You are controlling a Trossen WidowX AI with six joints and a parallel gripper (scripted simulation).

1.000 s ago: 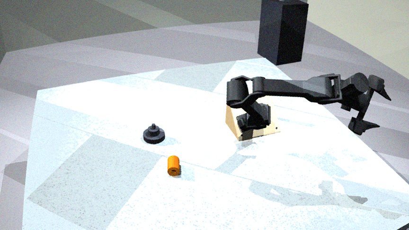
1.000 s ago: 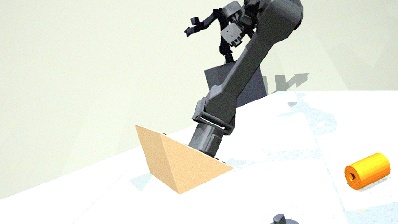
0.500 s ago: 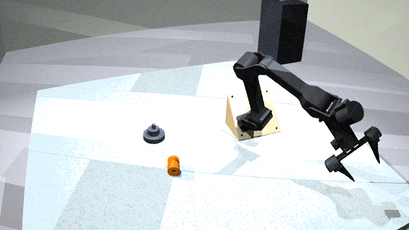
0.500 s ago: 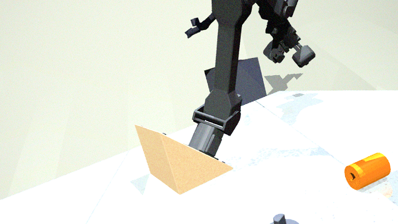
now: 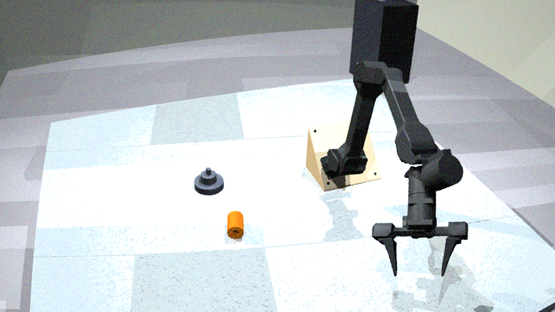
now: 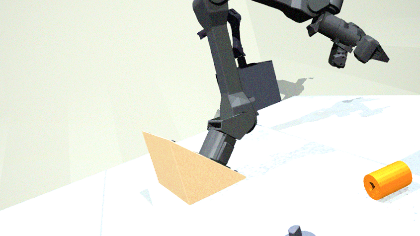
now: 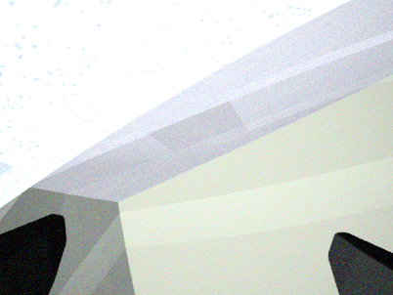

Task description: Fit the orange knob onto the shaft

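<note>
The orange knob lies 200 mm ahead of my gripper tip, 420 mm to the right of it and 130 mm below it. From my gripper tip the other things lie so: round dark pedestal (200 mm ahead, 630 mm to the right, 120 mm below).
</note>
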